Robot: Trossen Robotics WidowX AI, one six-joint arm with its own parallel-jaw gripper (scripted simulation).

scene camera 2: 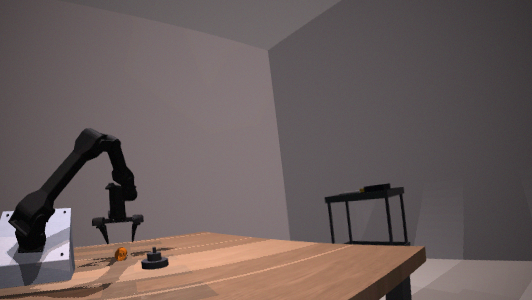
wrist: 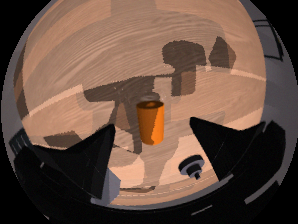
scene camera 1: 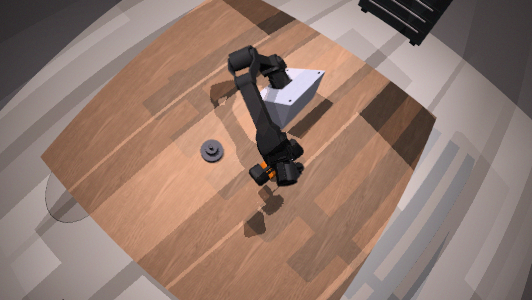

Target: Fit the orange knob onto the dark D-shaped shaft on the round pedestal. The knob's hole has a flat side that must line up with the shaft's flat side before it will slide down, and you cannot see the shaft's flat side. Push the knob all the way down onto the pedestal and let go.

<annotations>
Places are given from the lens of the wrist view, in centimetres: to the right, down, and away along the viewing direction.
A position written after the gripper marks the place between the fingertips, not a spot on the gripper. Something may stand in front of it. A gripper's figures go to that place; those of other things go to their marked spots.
gripper (wrist: 153, 124): 0, 2, 10
orange knob (wrist: 150, 115): 0, 0, 11
</annotations>
